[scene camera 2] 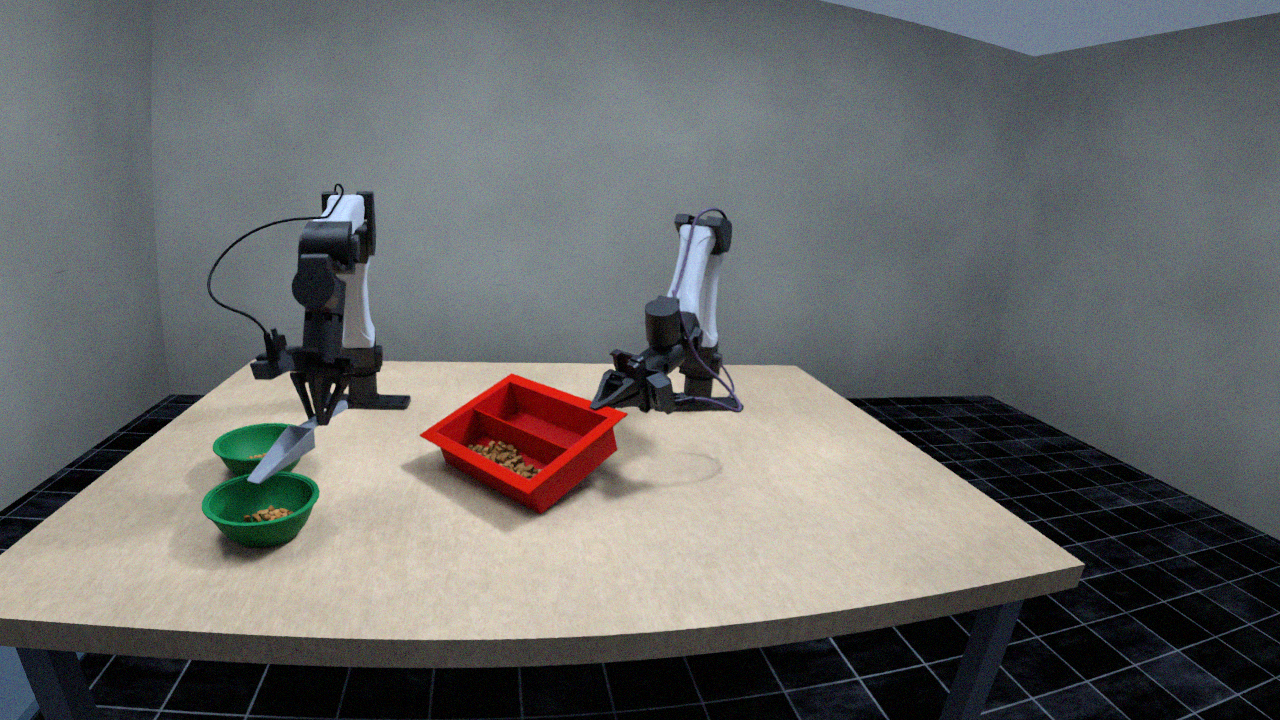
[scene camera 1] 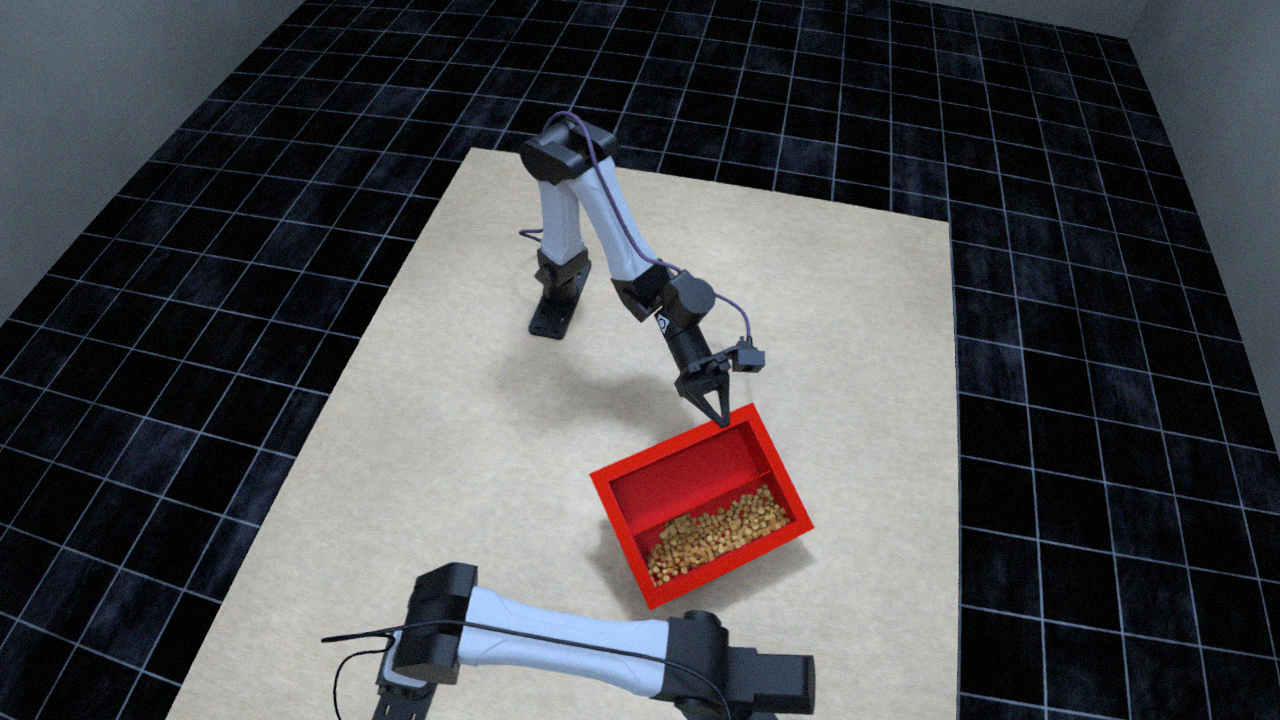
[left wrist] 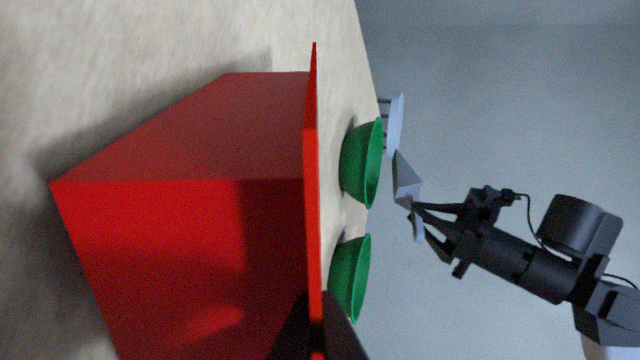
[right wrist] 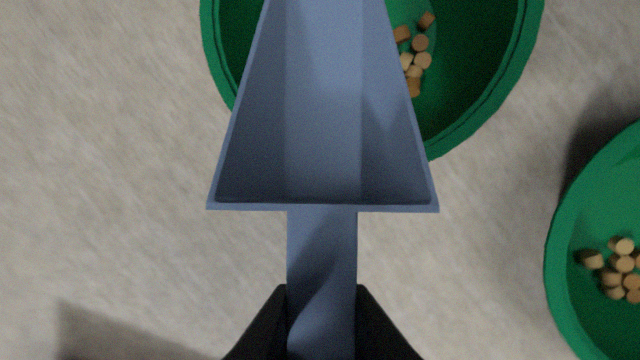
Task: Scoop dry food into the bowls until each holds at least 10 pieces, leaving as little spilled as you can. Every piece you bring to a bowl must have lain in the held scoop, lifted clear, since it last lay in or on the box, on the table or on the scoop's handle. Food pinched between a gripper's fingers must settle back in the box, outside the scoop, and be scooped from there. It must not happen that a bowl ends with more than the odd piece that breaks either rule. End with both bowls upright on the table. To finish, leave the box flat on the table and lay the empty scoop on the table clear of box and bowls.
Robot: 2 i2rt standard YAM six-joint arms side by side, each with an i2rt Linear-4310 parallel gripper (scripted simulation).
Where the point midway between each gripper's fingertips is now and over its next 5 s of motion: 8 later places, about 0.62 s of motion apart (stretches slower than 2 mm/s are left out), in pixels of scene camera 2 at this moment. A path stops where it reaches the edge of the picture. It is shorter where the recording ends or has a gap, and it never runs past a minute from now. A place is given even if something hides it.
My left gripper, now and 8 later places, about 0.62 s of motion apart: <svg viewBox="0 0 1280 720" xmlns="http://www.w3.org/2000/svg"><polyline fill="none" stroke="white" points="592,410 592,410 594,413 595,416 596,418 598,421 600,430 601,435 610,434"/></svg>
My right gripper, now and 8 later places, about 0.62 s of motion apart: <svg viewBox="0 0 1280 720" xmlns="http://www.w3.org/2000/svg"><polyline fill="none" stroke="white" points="318,426 310,433 312,436 313,442 310,440 332,425 363,412 366,411 367,420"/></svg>
